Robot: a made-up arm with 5 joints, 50 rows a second.
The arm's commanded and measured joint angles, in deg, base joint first. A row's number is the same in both.
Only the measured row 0 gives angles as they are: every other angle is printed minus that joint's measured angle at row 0.
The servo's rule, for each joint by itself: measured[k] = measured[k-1] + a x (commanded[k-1-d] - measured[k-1]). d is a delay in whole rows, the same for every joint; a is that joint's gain. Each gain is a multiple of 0.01, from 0.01 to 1. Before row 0 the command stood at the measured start. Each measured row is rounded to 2 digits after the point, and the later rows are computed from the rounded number. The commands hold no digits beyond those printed.
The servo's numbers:
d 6
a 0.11 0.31 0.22 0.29 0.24
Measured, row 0: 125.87 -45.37 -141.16 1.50 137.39
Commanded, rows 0 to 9: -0.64 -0.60 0.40 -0.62 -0.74; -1.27 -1.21 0.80 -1.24 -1.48; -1.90 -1.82 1.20 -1.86 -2.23; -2.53 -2.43 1.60 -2.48 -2.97; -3.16 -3.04 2.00 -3.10 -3.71; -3.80 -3.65 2.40 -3.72 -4.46; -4.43 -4.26 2.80 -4.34 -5.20; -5.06 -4.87 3.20 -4.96 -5.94; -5.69 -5.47 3.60 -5.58 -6.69; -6.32 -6.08 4.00 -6.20 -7.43
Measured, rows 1 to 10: 0.00 0.00 0.00 0.00 0.00; 0.00 0.00 0.00 0.00 0.00; 0.00 0.00 0.00 0.00 0.00; 0.00 0.00 0.00 0.00 0.00; 0.00 0.00 0.00 0.00 0.00; 0.00 0.00 0.00 0.00 0.00; -0.07 -0.19 0.09 -0.18 -0.18; -0.20 -0.51 0.25 -0.49 -0.49; -0.39 -0.92 0.46 -0.89 -0.91; -0.63 -1.39 0.71 -1.35 -1.40
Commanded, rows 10 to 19: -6.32 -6.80 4.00 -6.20 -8.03; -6.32 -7.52 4.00 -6.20 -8.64; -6.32 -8.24 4.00 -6.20 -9.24; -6.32 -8.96 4.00 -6.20 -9.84; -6.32 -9.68 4.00 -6.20 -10.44; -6.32 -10.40 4.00 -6.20 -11.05; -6.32 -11.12 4.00 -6.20 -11.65; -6.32 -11.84 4.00 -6.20 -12.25; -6.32 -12.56 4.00 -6.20 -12.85; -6.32 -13.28 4.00 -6.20 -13.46
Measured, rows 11 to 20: -0.91 -1.90 0.99 -1.86 -1.95; -1.23 -2.44 1.30 -2.40 -2.55; -1.58 -3.00 1.63 -2.96 -3.19; -1.96 -3.58 1.98 -3.54 -3.85; -2.37 -4.17 2.34 -4.13 -4.53; -2.80 -4.76 2.71 -4.73 -5.23; -3.19 -5.39 2.99 -5.16 -5.90; -3.53 -6.05 3.21 -5.46 -6.56; -3.84 -6.73 3.38 -5.67 -7.20; -4.11 -7.42 3.52 -5.82 -7.83
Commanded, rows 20 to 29: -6.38 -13.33 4.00 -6.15 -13.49; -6.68 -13.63 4.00 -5.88 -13.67; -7.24 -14.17 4.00 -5.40 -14.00; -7.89 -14.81 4.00 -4.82 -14.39; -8.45 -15.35 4.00 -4.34 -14.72; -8.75 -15.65 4.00 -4.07 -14.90; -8.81 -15.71 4.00 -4.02 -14.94; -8.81 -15.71 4.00 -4.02 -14.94; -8.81 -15.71 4.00 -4.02 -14.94; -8.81 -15.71 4.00 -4.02 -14.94
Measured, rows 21 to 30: -4.35 -8.12 3.63 -5.93 -8.46; -4.57 -8.83 3.71 -6.01 -9.08; -4.76 -9.54 3.77 -6.07 -9.70; -4.93 -10.25 3.82 -6.11 -10.31; -5.08 -10.97 3.86 -6.14 -10.92; -5.22 -11.69 3.89 -6.16 -11.53; -5.35 -12.20 3.91 -6.16 -12.00; -5.50 -12.64 3.93 -6.08 -12.40; -5.69 -13.11 3.95 -5.88 -12.78; -5.93 -13.64 3.96 -5.57 -13.17
